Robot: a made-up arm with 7 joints. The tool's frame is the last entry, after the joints.
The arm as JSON. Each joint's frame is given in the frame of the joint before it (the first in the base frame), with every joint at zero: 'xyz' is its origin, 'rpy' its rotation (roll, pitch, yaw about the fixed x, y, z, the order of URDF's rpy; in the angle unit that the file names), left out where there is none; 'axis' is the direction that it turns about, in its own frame. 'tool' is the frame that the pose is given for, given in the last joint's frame.
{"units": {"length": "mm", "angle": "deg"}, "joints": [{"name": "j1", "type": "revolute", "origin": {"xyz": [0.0, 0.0, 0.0], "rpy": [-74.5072, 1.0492, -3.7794]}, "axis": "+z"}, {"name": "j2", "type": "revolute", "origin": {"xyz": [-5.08, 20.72, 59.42], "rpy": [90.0, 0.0, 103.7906]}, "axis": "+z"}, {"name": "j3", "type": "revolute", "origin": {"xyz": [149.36, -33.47, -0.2], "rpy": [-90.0, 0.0, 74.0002]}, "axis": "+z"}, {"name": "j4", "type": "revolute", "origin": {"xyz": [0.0, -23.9, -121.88], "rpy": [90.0, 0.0, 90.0]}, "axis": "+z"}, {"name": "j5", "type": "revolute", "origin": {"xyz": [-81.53, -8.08, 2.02], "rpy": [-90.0, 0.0, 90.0]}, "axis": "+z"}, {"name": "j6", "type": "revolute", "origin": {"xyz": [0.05, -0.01, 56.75], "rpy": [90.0, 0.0, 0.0]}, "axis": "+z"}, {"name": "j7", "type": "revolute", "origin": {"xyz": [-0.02, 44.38, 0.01], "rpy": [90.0, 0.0, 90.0]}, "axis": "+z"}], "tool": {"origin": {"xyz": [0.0, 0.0, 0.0]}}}
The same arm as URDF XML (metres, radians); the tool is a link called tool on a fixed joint. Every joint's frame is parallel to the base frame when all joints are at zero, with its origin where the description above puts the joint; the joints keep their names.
<robot name="arm">
  <joint name="tool_fixed" type="fixed">
    <parent link="link7"/>
    <child link="tool"/>
    <origin xyz="0.0000 0.0000 0.0000" rpy="0.0000 0.2501 -0.0002"/>
  </joint>
  <joint name="j7" type="continuous">
    <parent link="link6"/>
    <child link="link7"/>
    <origin xyz="0.0430 0.0000 -0.0110"/>
    <axis xyz="0.247497 -0.0001 0.968889"/>
  </joint>
  <joint name="j6" type="continuous">
    <parent link="link5"/>
    <child link="link6"/>
    <origin xyz="0.0550 0.0000 -0.0140"/>
    <axis xyz="0.0002 1 0"/>
  </joint>
  <joint name="j5" type="continuous">
    <parent link="link4"/>
    <child link="link5"/>
    <origin xyz="0.0770 0.0020 -0.0280"/>
    <axis xyz="0.968889 -0.0002 -0.247497"/>
  </joint>
  <joint name="j4" type="continuous">
    <parent link="link3"/>
    <child link="link4"/>
    <origin xyz="-0.0070 0.0000 -0.1240"/>
    <axis xyz="0.0002 1 0"/>
  </joint>
  <joint name="j3" type="continuous">
    <parent link="link2"/>
    <child link="link3"/>
    <origin xyz="-0.0380 0.0090 -0.1480"/>
    <axis xyz="0.247497 -0.0001 0.968889"/>
  </joint>
  <joint name="j2" type="continuous">
    <parent link="link1"/>
    <child link="link2"/>
    <origin xyz="-0.0010 0.0630 -0.0040"/>
    <axis xyz="0.968889 -0.0002 -0.247497"/>
  </joint>
  <joint name="j1" type="continuous">
    <parent link="base"/>
    <child link="link1"/>
    <origin xyz="0.0000 0.0000 0.0000"/>
    <axis xyz="0.068403 0.961235 0.26711"/>
  </joint>
  <link name="base"/>
  <link name="link1"/>
  <link name="link2"/>
  <link name="link3"/>
  <link name="link4"/>
  <link name="link5"/>
  <link name="link6"/>
  <link name="link7"/>
  <link name="tool"/>
</robot>

